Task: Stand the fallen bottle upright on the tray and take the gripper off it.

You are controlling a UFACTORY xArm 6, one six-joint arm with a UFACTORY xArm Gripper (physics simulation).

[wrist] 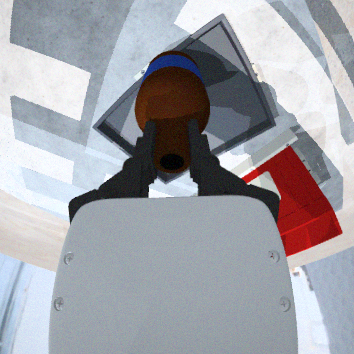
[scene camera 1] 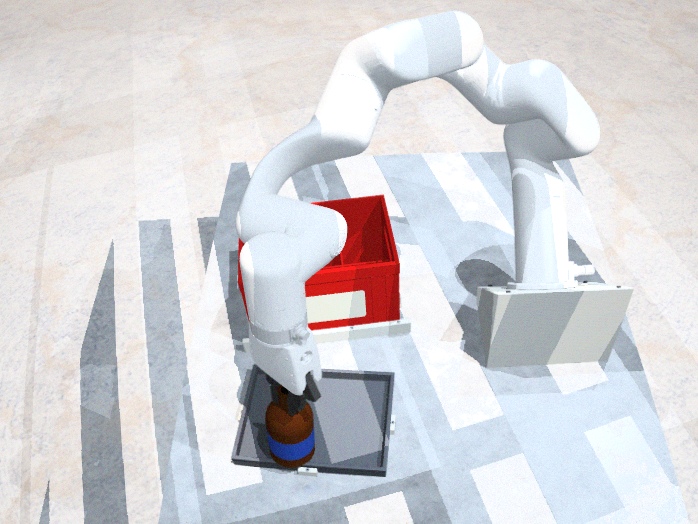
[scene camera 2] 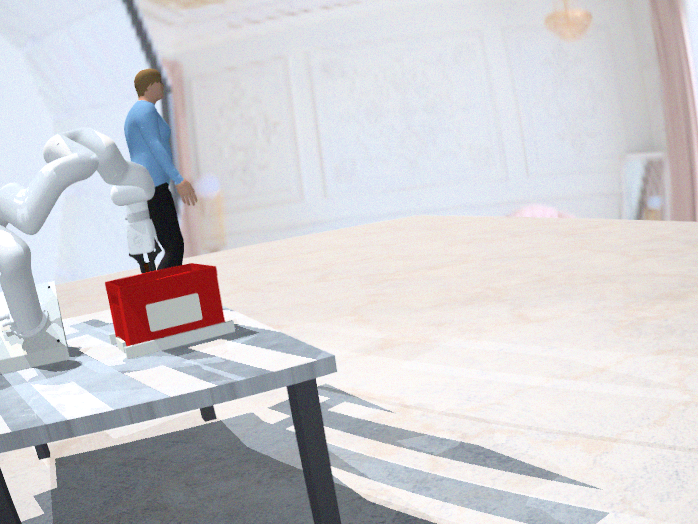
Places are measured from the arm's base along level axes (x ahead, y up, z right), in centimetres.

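Pixels of known places: gripper, fingertip midpoint: point(wrist: 172, 133) point(scene camera 1: 289, 403); arm's base, origin of the base link: point(scene camera 1: 542, 287) point(scene camera 2: 28, 318).
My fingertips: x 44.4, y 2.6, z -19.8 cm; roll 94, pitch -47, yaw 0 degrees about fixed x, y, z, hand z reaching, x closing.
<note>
For each thing: its top centre in the pictures, then the offset to it from my fingertips.
- brown bottle with a blue band, middle of its top: point(wrist: 170, 153) point(scene camera 1: 282, 392) dx +0.6, dy +3.7, dz -0.5 cm
- red crate with a pale label, middle of its top: point(scene camera 1: 314, 236) point(wrist: 274, 251) point(scene camera 2: 157, 274) dx -5.6, dy +3.2, dz +32.5 cm
A brown bottle with a blue band point(scene camera 1: 289, 431) point(wrist: 172, 97) stands upright or nearly so over the front left part of the dark grey tray point(scene camera 1: 388, 439) point(wrist: 242, 139). Whether its base rests on the tray floor I cannot tell. My gripper point(scene camera 1: 293, 401) point(wrist: 172, 133) is shut on the bottle's neck, one black finger on each side, with the open mouth showing between the fingers in the wrist view. In scene camera 2, the gripper point(scene camera 2: 147, 263) shows behind the red crate, which hides the tray and most of the bottle.
A red crate with a pale label point(scene camera 1: 383, 293) point(scene camera 2: 169, 287) point(wrist: 305, 195) stands behind the tray, with a low pale strip along its foot. The arm's pale base block point(scene camera 1: 552, 327) is at the right. A person in blue point(scene camera 2: 146, 135) stands beyond the table point(scene camera 2: 315, 366).
</note>
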